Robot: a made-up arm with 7 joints.
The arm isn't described. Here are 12 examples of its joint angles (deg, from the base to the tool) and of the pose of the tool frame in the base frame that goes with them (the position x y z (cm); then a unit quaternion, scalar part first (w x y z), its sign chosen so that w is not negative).
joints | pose
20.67 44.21 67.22 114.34 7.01 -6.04 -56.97 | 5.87 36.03 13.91 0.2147 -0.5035 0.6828 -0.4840
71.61 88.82 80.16 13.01 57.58 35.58 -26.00 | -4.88 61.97 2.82 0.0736 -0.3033 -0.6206 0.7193
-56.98 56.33 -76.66 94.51 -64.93 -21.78 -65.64 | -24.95 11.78 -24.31 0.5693 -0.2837 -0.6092 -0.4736
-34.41 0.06 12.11 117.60 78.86 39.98 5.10 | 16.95 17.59 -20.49 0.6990 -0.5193 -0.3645 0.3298
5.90 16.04 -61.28 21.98 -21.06 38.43 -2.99 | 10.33 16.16 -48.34 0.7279 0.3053 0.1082 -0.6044
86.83 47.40 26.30 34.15 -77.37 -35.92 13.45 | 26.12 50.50 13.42 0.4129 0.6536 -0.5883 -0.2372
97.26 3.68 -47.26 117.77 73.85 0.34 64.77 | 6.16 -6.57 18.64 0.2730 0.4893 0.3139 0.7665
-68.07 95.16 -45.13 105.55 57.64 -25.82 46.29 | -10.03 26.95 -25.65 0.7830 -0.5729 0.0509 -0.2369
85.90 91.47 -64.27 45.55 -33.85 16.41 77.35 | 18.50 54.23 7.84 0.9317 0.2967 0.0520 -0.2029
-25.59 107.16 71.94 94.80 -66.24 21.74 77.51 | 22.12 21.56 25.08 0.5405 0.7783 -0.0385 -0.3173
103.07 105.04 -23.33 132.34 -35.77 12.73 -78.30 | 3.31 15.43 21.32 0.7080 -0.5767 0.3918 -0.1120
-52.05 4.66 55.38 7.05 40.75 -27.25 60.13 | -38.06 19.15 -32.29 0.8299 0.0959 -0.2273 0.5005
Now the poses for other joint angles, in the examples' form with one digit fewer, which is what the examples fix.
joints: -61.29 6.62 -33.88 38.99 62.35 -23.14 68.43
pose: -31.9 6.9 -35.0 0.789 -0.534 -0.099 0.287
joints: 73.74 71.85 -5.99 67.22 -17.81 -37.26 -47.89
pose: 19.9 42.0 22.4 0.196 -0.616 0.762 -0.038
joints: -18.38 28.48 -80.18 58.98 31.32 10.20 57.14
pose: -9.7 7.5 -42.8 0.669 -0.624 0.227 -0.334
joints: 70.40 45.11 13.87 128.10 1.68 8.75 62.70
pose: 5.7 18.0 21.9 0.093 0.388 -0.750 -0.527
